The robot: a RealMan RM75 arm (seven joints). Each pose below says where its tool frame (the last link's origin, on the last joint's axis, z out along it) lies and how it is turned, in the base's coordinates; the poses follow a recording.
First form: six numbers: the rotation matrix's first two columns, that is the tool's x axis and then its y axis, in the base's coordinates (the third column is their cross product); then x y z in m.
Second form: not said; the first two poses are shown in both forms.
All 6 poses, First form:
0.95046, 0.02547, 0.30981, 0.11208, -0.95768, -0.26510, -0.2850, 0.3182, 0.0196
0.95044, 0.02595, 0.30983, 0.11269, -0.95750, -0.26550, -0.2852, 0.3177, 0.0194
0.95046, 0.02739, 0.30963, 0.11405, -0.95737, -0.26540, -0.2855, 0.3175, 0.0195
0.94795, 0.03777, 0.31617, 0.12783, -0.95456, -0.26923, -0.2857, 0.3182, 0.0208
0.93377, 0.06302, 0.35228, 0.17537, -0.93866, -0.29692, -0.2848, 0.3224, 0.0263
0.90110, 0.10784, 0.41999, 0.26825, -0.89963, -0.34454, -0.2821, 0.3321, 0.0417
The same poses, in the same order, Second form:
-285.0, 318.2, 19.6, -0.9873, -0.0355, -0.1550, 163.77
-285.2, 317.7, 19.4, -0.9873, -0.0358, -0.1549, 163.74
-285.5, 317.5, 19.5, -0.9873, -0.0365, -0.1547, 163.74
-285.7, 318.2, 20.8, -0.9866, -0.0429, -0.1573, 163.37
-284.8, 322.4, 26.3, -0.9828, -0.0623, -0.1736, 161.12
-282.1, 332.1, 41.7, -0.9739, -0.1006, -0.2035, 156.79

